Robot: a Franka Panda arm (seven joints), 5 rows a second.
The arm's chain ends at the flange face. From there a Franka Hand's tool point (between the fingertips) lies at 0.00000 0.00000 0.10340 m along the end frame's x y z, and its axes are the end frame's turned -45 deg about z.
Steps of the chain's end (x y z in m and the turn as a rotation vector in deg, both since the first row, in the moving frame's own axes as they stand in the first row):
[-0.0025, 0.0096, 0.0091, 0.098, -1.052, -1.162]
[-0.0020, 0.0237, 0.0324, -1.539, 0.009, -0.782]
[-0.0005, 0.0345, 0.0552, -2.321, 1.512, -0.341]
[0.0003, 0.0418, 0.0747, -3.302, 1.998, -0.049]
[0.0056, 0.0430, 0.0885, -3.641, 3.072, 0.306]
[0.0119, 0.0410, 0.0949, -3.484, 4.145, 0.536]
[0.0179, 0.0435, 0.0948, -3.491, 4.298, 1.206]
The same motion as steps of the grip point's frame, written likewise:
[-0.0098, 0.0036, 0.0091, 0.813, -0.675, -1.162]
[-0.0201, 0.0173, 0.0324, -1.095, -1.082, -0.782]
[-0.0258, 0.0289, 0.0551, -2.710, -0.572, -0.341]
[-0.0310, 0.0365, 0.0745, -3.748, -0.922, -0.049]
[-0.0272, 0.0429, 0.0881, -4.747, -0.402, 0.306]
[-0.0198, 0.0471, 0.0944, -5.395, 0.467, 0.536]
[-0.0172, 0.0534, 0.0943, -5.508, 0.571, 1.206]

